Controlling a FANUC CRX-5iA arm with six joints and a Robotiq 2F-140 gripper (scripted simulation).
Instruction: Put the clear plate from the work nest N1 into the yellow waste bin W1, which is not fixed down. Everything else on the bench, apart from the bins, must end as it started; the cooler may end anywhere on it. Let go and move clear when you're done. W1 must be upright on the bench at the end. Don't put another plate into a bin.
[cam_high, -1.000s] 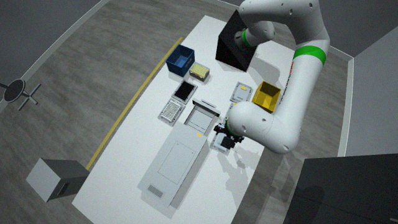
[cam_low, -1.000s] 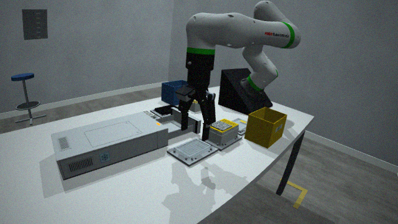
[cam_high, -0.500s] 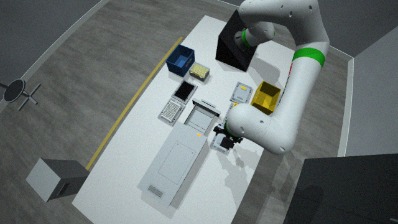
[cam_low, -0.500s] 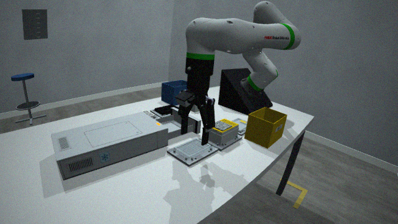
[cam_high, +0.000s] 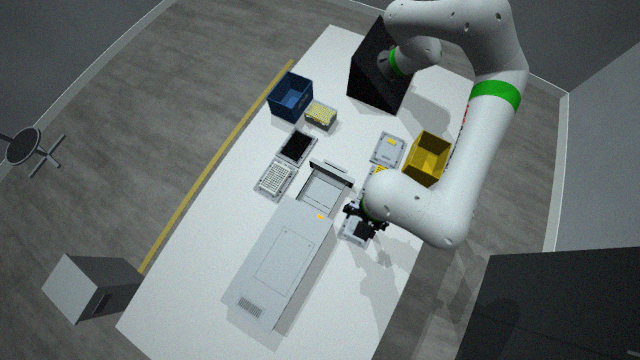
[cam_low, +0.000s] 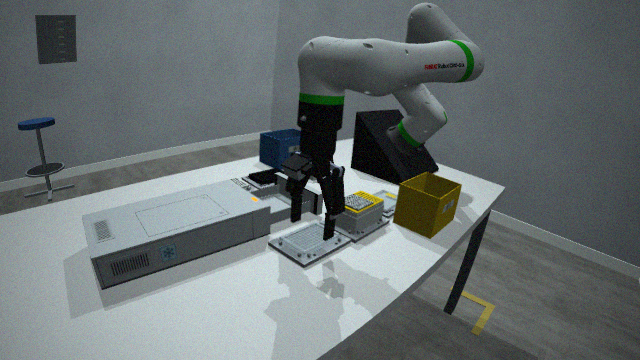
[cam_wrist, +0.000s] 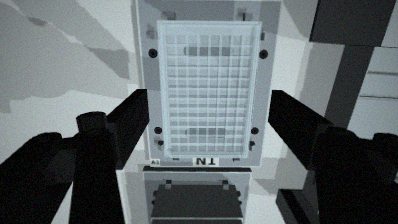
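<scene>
Right now the clear plate is 5 cm below my hand. Also, from my hand: drawer: 1 cm ahead, 19 cm to the right, 3 cm below; grey fixture plate: 6 cm below; yellow-topped tip box: 17 cm behind, 2 cm to the right, 1 cm below.
</scene>
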